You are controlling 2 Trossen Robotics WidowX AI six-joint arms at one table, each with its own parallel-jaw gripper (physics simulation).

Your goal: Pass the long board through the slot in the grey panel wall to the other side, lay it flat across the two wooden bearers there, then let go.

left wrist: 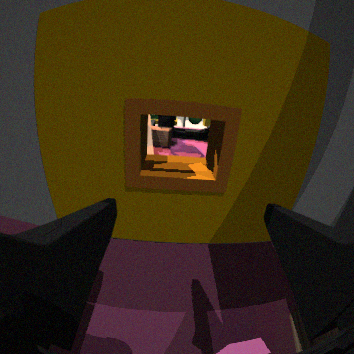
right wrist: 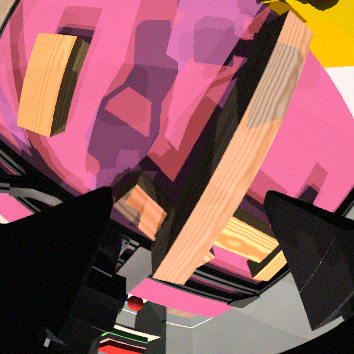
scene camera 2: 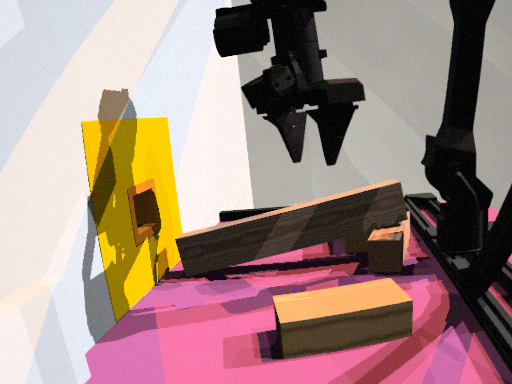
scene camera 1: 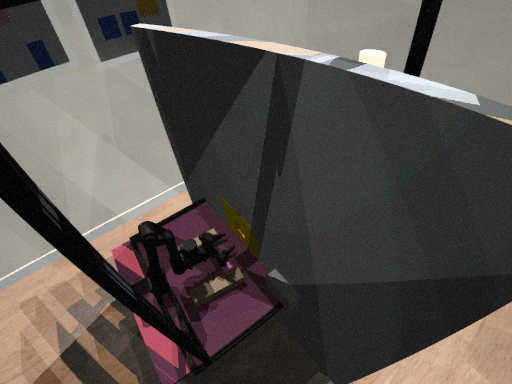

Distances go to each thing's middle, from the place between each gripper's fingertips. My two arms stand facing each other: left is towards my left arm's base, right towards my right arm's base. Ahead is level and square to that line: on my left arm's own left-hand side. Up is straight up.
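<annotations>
Orange-framed slot [scene camera 2: 142, 198]: from my right hand, 26 cm to the left, 3 cm behind, 4 cm below. Grey block [scene camera 2: 46, 335]: from my right hand, 27 cm to the left, 35 cm behind, 10 cm below.
Orange-framed slot: from my left hand, 90 mm to the right, 10 mm ahead, 10 mm above. Grey block: from my left hand, 80 mm to the right, 320 mm behind, 50 mm below.
</annotations>
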